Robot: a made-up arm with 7 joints.
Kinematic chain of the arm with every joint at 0, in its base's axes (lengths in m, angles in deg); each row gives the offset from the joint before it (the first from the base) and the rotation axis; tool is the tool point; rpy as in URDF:
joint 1: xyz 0 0 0.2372 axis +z
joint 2: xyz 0 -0.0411 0.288 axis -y
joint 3: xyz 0 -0.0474 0.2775 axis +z
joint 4: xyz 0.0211 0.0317 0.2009 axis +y
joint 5: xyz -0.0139 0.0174 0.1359 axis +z
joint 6: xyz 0 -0.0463 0.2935 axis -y
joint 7: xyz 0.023 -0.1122 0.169 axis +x
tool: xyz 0 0 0 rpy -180 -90 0
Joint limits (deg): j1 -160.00..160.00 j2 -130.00..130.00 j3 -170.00..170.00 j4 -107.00..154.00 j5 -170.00..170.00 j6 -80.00..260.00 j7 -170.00..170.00
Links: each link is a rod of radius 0.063 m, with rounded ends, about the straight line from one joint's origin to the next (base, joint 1, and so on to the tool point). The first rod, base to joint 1, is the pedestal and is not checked.
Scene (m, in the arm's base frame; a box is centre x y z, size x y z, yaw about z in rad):
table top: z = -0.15
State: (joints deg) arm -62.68 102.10 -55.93 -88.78 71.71 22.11 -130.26
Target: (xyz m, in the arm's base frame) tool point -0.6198 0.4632 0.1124
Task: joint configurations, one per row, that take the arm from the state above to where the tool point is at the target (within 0.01 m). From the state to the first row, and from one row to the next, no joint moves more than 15 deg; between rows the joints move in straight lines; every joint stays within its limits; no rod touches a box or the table.
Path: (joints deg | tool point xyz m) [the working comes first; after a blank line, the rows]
Joints at the target: -23.24 86.84 -37.62 -76.24 69.40 28.59 -130.26
Straight joint move there: clear.

1: -49.53 97.01 -49.83 -84.60 70.94 24.27 -130.26 | -0.1565 0.6557 0.0515
2: -36.39 91.92 -43.72 -80.42 70.17 26.43 -130.26 | -0.3992 0.5995 0.0716
3: -23.24 86.84 -37.62 -76.24 69.40 28.59 -130.26 | -0.6198 0.4632 0.1123

